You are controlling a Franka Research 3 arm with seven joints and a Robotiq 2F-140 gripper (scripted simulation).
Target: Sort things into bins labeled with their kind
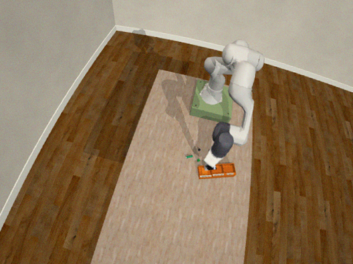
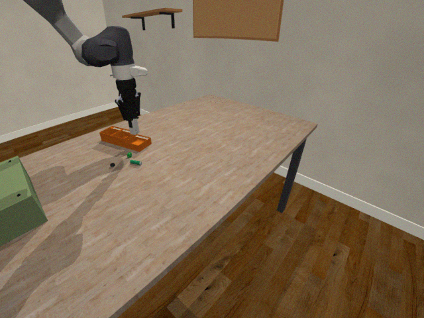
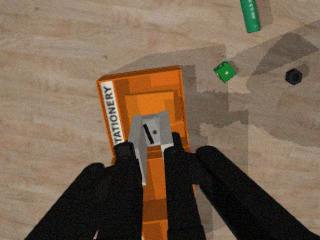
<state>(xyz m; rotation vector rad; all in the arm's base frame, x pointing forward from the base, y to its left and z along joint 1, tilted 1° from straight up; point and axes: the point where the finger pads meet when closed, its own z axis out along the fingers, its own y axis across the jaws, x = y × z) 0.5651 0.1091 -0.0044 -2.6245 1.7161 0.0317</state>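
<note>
My hand is 90 mm above the orange block. Round my hand: white piece (30 mm below); then labelled bins (20 mm behind, 80 mm to the left, 80 mm below); then small green cube (60 mm behind, 60 mm to the right, 90 mm below).
</note>
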